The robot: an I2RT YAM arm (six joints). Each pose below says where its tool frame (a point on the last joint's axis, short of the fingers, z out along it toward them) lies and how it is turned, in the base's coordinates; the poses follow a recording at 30 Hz.
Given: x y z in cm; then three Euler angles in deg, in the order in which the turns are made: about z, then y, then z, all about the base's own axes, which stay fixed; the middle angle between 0 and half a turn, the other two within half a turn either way.
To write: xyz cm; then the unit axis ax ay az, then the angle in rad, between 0 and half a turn. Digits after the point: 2 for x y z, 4 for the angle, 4 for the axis.
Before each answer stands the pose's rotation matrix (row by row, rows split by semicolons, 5 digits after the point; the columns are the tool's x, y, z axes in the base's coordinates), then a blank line. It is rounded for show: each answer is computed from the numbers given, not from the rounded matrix.
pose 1, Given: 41.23 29.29 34.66 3.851 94.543 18.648
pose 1, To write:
-0.09635 -0.31399 0.94452; 0.03837 0.94706 0.31875; -0.99461 0.06695 -0.07921

41.23 29.29 34.66 -0.1267 0.9760 0.1773 1.6853
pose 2, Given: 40.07 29.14 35.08 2.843 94.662 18.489
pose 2, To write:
-0.09272 -0.31291 0.94525; 0.02130 0.94850 0.31607; -0.99546 0.04944 -0.08128

40.07 29.14 35.08 -0.1342 0.9766 0.1682 1.6838
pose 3, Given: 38.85 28.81 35.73 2.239 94.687 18.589
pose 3, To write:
-0.08984 -0.31551 0.94466; 0.01100 0.94812 0.31771; -0.99590 0.03894 -0.08171

38.85 28.81 35.73 -0.1403 0.9764 0.1643 1.6827
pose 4, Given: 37.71 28.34 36.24 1.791 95.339 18.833
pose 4, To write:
-0.09811 -0.31990 0.94236; -0.00044 0.94694 0.32141; -0.99518 0.03112 -0.09305

37.71 28.34 36.24 -0.1462 0.9761 0.1609 1.6932
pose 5, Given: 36.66 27.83 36.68 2.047 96.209 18.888
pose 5, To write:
-0.11383 -0.31986 0.94060; -0.00119 0.94680 0.32182; -0.99350 0.03551 -0.10816

36.66 27.83 36.68 -0.1445 0.9763 0.1609 1.7088
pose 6, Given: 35.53 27.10 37.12 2.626 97.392 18.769
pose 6, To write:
-0.13643 -0.31583 0.93895; 0.00203 0.94773 0.31908; -0.99065 0.04544 -0.12866

35.53 27.10 37.12 -0.1386 0.9772 0.1610 1.7302
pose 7, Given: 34.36 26.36 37.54 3.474 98.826 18.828
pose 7, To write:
-0.16451 -0.31334 0.93528; 0.00793 0.94775 0.31891; -0.98634 0.05988 -0.15343

34.36 26.36 37.54 -0.1318 0.9777 0.1635 1.7570
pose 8, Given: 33.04 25.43 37.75 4.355 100.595 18.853
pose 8, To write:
-0.19804 -0.30900 0.93022; 0.01262 0.94813 0.31763; -0.98011 0.07464 -0.18387

33.04 25.43 37.75 -0.1245 0.9785 0.1647 1.7894
